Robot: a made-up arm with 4 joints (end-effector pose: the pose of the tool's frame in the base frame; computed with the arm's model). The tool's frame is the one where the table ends. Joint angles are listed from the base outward.
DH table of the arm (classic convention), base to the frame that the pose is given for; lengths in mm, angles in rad. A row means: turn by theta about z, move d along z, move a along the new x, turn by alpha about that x. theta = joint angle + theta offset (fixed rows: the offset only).
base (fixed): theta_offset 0  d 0  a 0  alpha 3.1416
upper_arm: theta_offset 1.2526  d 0  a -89.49  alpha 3.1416
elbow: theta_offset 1.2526  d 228  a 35  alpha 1.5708
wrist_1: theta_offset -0.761  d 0  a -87  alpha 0
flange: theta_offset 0.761  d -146  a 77  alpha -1.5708
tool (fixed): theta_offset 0  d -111  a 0  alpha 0
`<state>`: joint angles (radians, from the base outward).
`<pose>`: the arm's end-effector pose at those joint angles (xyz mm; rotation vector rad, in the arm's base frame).
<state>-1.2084 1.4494 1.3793 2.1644</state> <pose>-24.4 -195.2 249.6 -2.9009 0.7157 0.5912</pose>
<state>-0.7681 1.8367 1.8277 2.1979</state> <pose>-32.1 -156.2 162.7 -2.5564 0.7031 1.2097</pose>
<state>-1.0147 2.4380 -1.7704 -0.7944</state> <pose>-24.4 -112.2 328.9 2.8948 0.4540 -0.8588</pose>
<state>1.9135 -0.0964 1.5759 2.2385</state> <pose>287.1 75.2 203.5 2.2554 1.4324 -0.7887</pose>
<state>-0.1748 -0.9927 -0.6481 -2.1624</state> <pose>4.1 242.8 393.8 1.1260 2.5983 -0.1881</pose>
